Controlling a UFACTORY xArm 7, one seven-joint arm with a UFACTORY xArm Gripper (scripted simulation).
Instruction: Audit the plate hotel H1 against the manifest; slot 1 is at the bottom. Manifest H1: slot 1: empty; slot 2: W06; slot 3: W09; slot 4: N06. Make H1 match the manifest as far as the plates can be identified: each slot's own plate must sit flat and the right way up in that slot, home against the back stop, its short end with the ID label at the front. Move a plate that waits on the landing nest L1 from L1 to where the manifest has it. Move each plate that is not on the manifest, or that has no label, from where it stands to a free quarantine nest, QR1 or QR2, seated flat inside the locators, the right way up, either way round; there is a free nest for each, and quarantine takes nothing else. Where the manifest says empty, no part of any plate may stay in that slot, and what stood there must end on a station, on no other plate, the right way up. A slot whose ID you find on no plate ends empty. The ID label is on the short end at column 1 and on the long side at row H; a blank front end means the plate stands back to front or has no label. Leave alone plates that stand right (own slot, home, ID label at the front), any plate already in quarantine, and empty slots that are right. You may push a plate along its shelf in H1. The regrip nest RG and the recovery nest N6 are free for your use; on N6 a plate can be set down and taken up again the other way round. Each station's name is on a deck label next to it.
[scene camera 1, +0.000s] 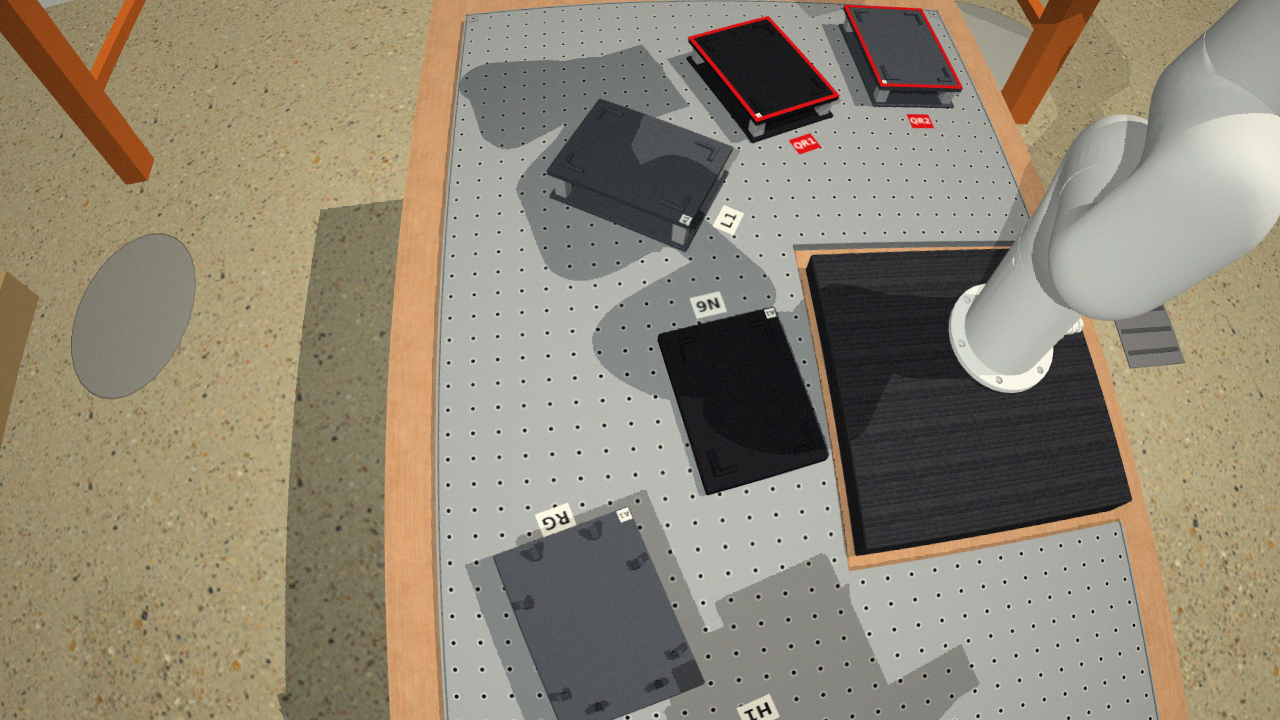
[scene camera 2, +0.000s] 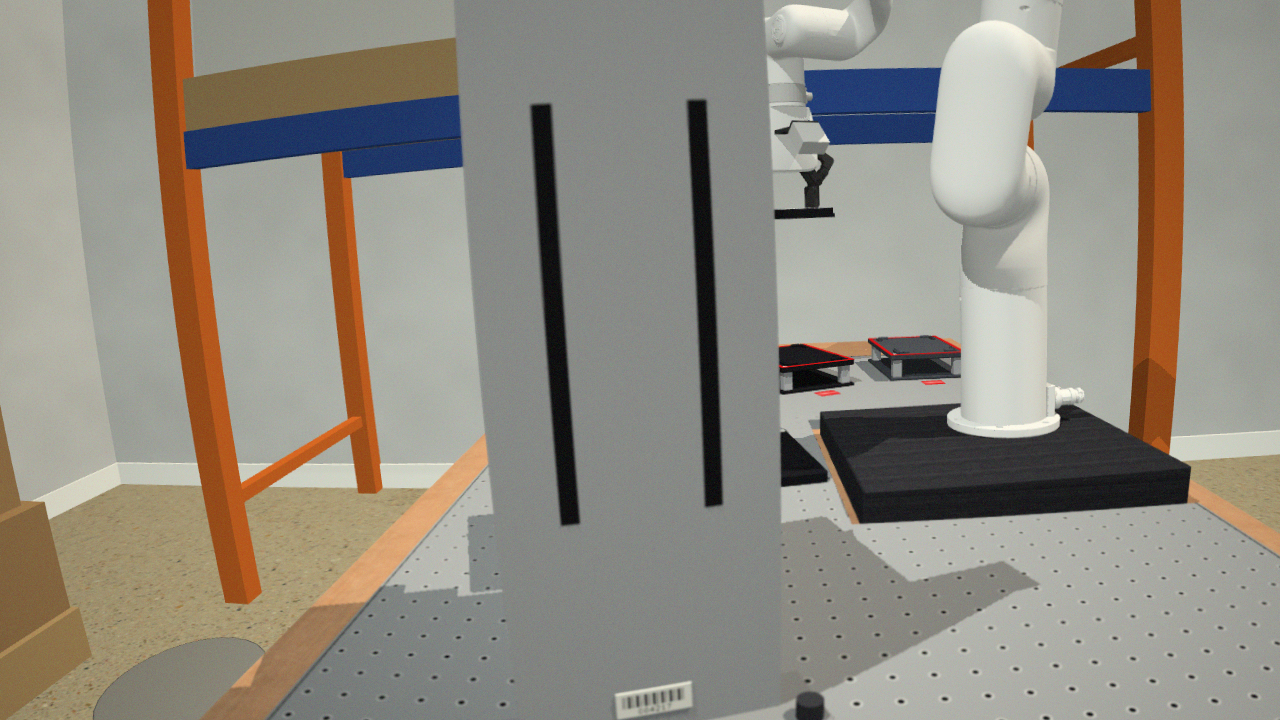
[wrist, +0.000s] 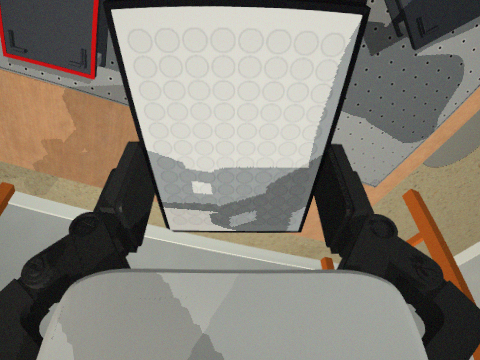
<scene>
In view: the gripper (wrist: 235, 164), a white well plate (wrist: 235, 114), a recovery nest N6 (scene camera 1: 739, 394), a quarantine nest QR2 (scene camera 2: 915, 345), a landing nest L1 (scene camera 1: 637, 160), a plate hotel H1 (scene camera 2: 651, 589), a quarantine nest QR1 (scene camera 2: 809, 355) and a regrip nest RG (scene camera 1: 603, 632).
The recovery nest N6 is seen too in scene camera 2 (scene camera 2: 791, 451). Scene camera 1 misses the white well plate: it is out of frame.
</scene>
